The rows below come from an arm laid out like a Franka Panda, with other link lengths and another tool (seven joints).
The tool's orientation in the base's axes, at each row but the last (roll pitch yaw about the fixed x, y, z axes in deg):
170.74 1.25 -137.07
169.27 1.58 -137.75
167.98 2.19 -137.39
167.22 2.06 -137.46
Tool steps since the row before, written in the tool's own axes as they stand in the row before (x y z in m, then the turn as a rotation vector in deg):
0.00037 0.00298 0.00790 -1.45 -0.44 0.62
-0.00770 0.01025 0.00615 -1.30 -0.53 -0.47
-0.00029 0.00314 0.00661 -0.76 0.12 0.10
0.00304 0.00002 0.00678 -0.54 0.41 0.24
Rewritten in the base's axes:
-0.00302 0.00294 -0.00732 1.30 0.75 -0.65
-0.00176 0.01355 -0.00392 1.36 0.42 0.40
-0.00263 0.00362 -0.00580 0.47 0.62 -0.04
-0.00309 -0.00077 -0.00671 0.10 0.70 -0.12

